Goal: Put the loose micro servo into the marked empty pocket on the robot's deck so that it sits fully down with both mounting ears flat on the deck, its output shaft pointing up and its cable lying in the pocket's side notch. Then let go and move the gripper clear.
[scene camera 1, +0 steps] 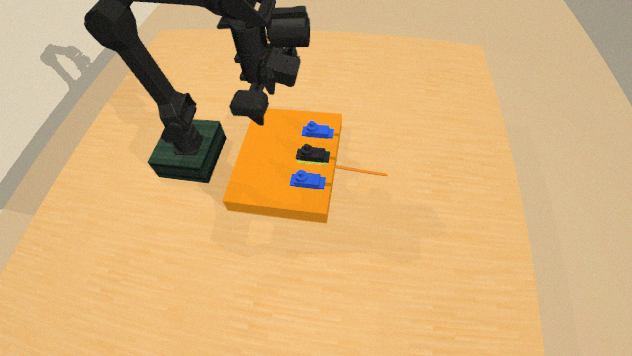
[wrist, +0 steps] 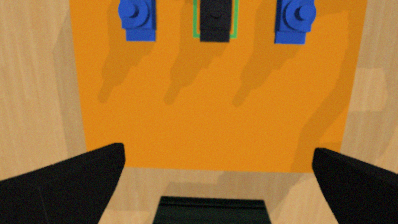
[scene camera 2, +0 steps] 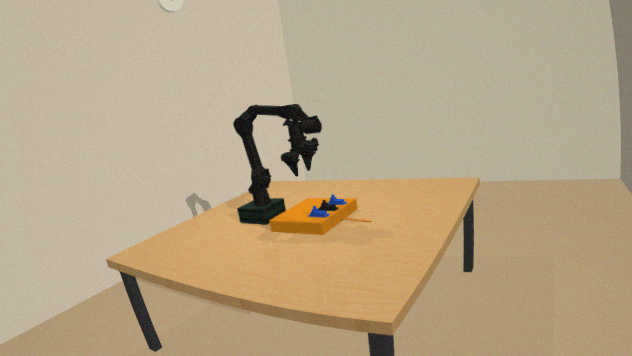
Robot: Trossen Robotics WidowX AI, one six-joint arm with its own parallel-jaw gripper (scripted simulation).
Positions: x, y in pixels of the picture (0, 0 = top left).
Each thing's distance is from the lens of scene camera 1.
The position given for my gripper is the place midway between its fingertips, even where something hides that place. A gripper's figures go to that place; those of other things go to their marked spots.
my gripper (scene camera 1: 266, 109): 0.69 m
orange deck (scene camera 1: 259, 183): 0.76 m
